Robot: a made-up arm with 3 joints.
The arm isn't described. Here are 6 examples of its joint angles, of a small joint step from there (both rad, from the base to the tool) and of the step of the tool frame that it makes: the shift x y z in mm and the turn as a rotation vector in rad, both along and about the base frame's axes.
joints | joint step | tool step
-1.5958 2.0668 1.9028 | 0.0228 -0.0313 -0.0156 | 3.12 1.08 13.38 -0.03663 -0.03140 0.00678
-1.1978 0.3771 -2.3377 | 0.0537 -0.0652 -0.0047 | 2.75 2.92 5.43 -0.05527 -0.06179 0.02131
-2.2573 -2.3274 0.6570 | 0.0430 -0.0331 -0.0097 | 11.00 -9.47 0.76 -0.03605 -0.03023 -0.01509
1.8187 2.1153 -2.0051 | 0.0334 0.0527 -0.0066 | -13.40 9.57 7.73 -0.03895 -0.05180 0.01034
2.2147 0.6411 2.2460 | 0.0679 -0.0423 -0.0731 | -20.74 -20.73 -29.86 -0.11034 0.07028 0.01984
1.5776 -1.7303 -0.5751 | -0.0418 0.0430 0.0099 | -10.28 -5.02 -14.90 0.03199 -0.04302 0.00076
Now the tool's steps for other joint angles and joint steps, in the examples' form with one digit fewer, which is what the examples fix.
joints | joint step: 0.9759 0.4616 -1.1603 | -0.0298 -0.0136 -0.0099
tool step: 2.0 10.4 -7.2 0.0255 0.0061 0.0151
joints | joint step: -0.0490 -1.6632 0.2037 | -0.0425 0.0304 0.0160
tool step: -11.5 7.1 -6.9 0.0265 0.0009 -0.0304
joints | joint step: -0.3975 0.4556 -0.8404 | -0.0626 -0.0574 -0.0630
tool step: 11.8 9.5 9.1 0.0365 -0.0760 0.0283
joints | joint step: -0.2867 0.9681 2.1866 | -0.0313 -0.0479 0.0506
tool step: 11.6 -14.2 -8.9 0.0723 0.0141 0.0546
